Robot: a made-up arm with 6 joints.
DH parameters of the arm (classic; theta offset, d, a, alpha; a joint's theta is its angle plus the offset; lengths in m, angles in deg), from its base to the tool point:
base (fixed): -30.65 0 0.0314 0
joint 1: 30.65 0.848 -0.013 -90
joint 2: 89.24 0 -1.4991 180
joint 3: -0.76 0.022 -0.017 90
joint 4: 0 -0.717 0.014 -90
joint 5: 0 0.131 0.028 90
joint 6: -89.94 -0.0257 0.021 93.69
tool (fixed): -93.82 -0.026 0 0
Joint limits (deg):
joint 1: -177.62..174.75
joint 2: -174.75..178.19
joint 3: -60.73..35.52
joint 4: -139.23..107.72
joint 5: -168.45..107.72
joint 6: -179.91..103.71
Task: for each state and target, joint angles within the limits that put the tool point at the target. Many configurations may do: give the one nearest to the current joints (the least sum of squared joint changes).
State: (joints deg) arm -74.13 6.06 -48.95 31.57 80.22 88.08
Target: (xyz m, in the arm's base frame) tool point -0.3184 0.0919 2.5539
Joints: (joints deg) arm -43.01 -36.13 -2.57 30.62 79.97 90.69
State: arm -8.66 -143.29 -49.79 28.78 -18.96 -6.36
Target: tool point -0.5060 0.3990 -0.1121
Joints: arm -50.66 -173.24 -41.30 29.70 -20.40 -8.27
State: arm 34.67 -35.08 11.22 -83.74 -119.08 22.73
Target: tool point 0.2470 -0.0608 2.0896
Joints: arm 5.58 -14.79 -24.05 -70.33 -126.29 26.35
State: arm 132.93 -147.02 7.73 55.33 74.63 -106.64
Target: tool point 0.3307 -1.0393 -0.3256
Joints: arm 102.43 -164.81 -16.15 56.43 75.09 -105.73
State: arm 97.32 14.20 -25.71 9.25 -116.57 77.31
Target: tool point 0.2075 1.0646 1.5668
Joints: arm 89.66 31.46 -30.85 8.08 -116.12 77.80
